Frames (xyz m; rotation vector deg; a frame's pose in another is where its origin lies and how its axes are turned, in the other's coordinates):
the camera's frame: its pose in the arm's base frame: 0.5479 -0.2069 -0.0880 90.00 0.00 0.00
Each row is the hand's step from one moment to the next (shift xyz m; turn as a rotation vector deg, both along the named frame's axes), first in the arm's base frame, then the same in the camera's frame.
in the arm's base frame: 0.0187 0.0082 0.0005 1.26 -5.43 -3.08
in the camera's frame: 0.0187 0.0005 -0.0082 1.26 -3.08 5.43
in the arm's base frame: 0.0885 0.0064 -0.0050 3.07 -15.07 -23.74
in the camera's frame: 0.0885 -0.0050 -0.0064 3.07 -23.74 15.07
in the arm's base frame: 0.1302 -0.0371 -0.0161 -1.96 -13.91 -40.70
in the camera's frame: 0.1302 -0.0161 0.0371 -1.96 -40.70 13.91
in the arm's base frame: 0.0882 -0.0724 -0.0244 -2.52 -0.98 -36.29
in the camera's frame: 0.0882 -0.0244 0.0724 -2.52 -36.29 0.98
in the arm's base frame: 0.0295 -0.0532 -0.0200 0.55 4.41 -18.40
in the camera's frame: 0.0295 -0.0200 0.0532 0.55 -18.40 -4.41
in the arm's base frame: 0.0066 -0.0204 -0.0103 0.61 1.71 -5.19
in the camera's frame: 0.0066 -0.0103 0.0204 0.61 -5.19 -1.71
